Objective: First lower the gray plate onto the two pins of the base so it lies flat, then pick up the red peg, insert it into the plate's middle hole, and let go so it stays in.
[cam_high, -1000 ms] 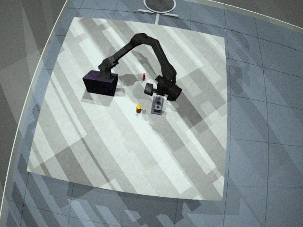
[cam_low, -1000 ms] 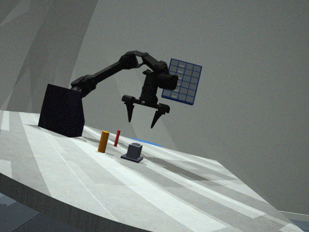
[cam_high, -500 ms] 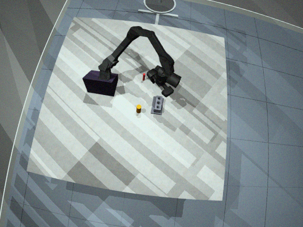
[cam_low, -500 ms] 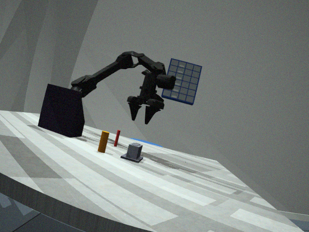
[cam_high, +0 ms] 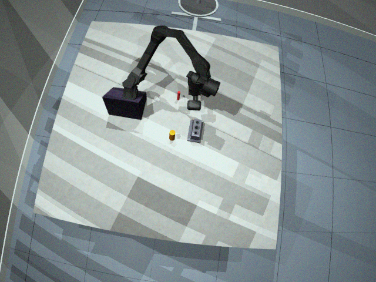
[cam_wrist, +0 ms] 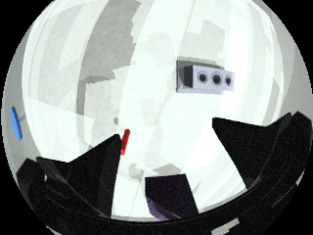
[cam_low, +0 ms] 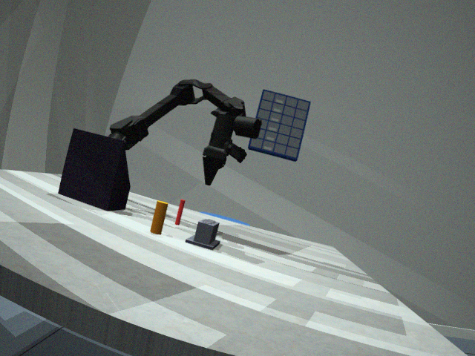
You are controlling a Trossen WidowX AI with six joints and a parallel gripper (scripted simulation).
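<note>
My gripper tip is now 11 cm above the red peg, 8 cm past it and 7 cm to the right of it. Round my gripper tip: gray plate 10 cm to the right, 10 cm below, 5 cm ahead; then base 14 cm below, 10 cm to the right, 5 cm ahead; then orange cylinder 17 cm to the right, 11 cm below, 6 cm behind.
</note>
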